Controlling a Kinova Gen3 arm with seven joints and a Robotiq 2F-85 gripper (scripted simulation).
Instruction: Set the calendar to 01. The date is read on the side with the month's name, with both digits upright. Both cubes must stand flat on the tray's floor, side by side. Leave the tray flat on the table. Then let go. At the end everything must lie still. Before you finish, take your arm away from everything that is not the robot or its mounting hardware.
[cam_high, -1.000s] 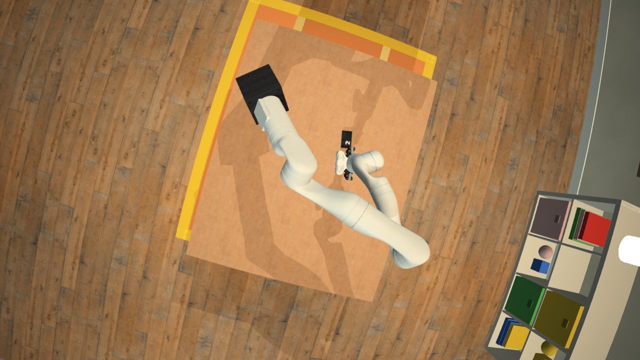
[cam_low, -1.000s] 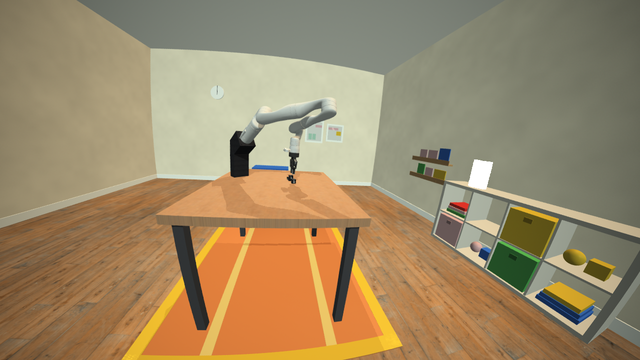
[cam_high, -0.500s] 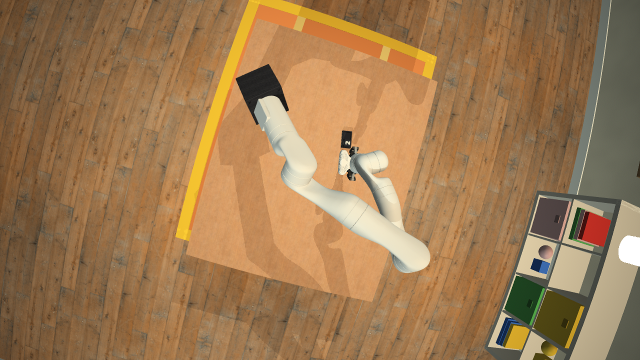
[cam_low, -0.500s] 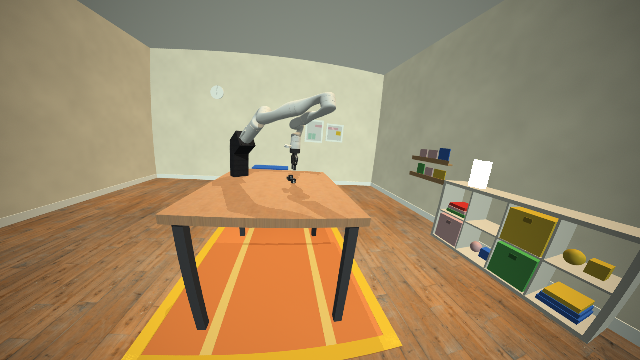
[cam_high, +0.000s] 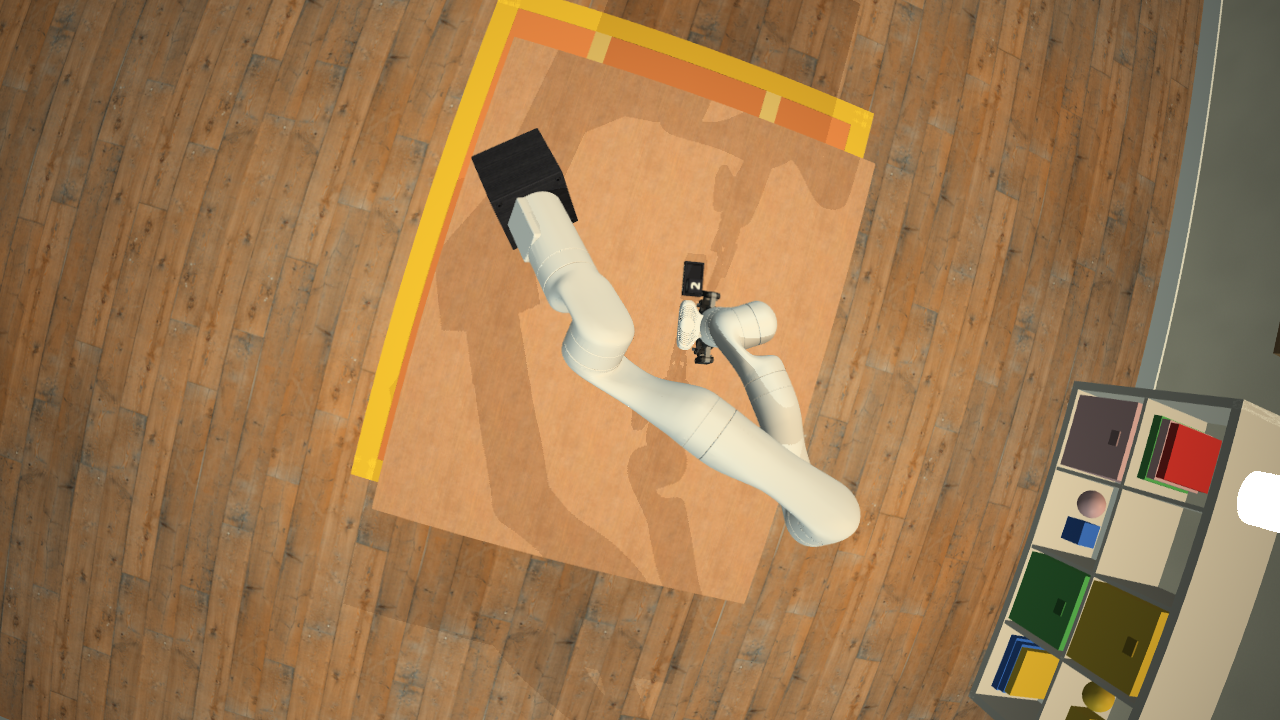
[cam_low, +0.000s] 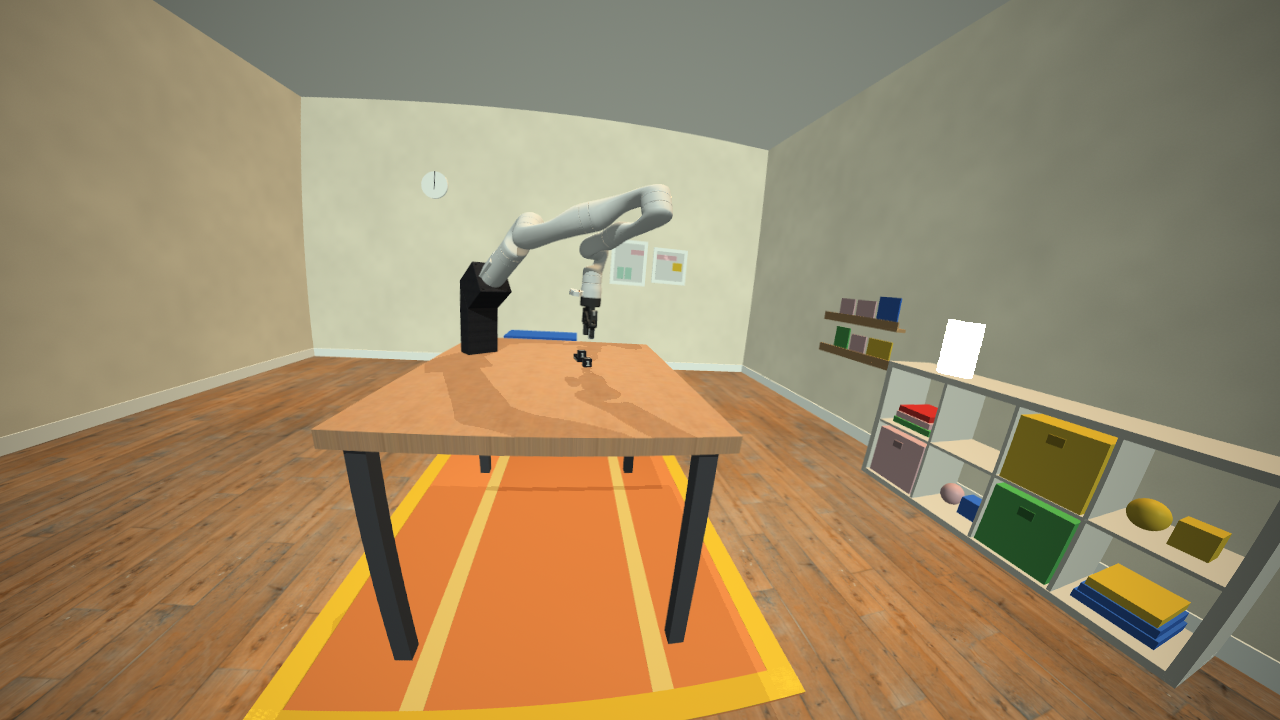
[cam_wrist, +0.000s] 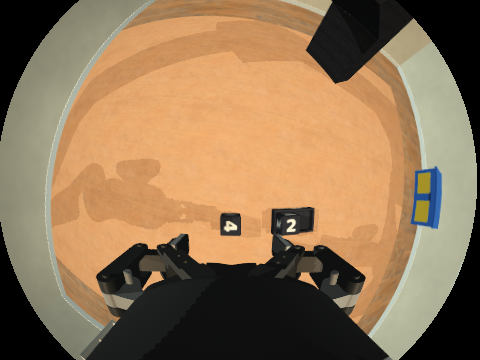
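The black digit cube is 1 cm ahead of my hand, 9 cm to the left of it and 9 cm below it. The rest, counted from my hand: black calendar tray (2 cm ahead, 11 cm to the left, 11 cm below).
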